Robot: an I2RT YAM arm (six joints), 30 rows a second.
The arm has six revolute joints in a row. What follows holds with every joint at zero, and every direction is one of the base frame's.
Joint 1 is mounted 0.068 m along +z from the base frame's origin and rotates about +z.
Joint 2 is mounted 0.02 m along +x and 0.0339 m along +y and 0.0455 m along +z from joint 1 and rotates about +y.
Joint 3 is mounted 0.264 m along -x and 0.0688 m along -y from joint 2 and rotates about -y.
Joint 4 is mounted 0.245 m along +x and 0.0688 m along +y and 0.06 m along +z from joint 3 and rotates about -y.
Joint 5 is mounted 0.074 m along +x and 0.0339 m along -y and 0.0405 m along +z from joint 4 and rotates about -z.
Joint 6 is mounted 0.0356 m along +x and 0.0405 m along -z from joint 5 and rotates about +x.
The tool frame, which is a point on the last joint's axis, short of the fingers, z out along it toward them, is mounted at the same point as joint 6; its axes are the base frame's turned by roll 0, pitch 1.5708 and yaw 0 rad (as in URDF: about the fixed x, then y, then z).
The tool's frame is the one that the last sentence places.
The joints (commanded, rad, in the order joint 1, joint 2, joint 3, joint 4, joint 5, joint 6), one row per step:
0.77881 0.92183 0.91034 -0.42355 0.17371 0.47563
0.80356 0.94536 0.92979 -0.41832 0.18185 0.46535
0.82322 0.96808 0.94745 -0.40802 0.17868 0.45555
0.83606 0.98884 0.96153 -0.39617 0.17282 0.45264
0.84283 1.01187 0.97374 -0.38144 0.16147 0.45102
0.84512 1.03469 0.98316 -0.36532 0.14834 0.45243
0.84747 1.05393 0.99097 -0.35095 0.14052 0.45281
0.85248 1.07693 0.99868 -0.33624 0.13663 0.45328
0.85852 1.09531 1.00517 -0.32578 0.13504 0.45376
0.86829 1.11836 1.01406 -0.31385 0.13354 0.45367
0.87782 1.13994 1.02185 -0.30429 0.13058 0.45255
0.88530 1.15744 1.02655 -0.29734 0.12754 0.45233
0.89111 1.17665 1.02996 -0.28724 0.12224 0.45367
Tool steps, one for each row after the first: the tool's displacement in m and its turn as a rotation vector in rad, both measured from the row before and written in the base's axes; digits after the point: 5 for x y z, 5 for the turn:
0.00033 0.00724 0.00283 -0.00934 -0.00849 0.02162
0.00070 0.00700 0.00272 -0.00258 -0.00779 0.02657
0.00133 0.00591 0.00191 0.00331 -0.00329 0.01936
0.00255 0.00571 0.00097 0.00484 -0.00006 0.01778
0.00325 0.00514 0.00006 0.00658 0.00298 0.01372
0.00276 0.00436 0.00000 0.00456 0.00064 0.00935
0.00294 0.00538 -0.00093 0.00093 0.00184 0.00838
0.00194 0.00458 -0.00085 -0.00032 0.00171 0.00730
0.00193 0.00612 -0.00104 -0.00136 0.00186 0.01118
0.00155 0.00583 -0.00144 -0.00323 0.00296 0.01269
0.00118 0.00469 -0.00190 -0.00387 0.00455 0.01034
0.00171 0.00486 -0.00255 -0.00213 0.00615 0.01007

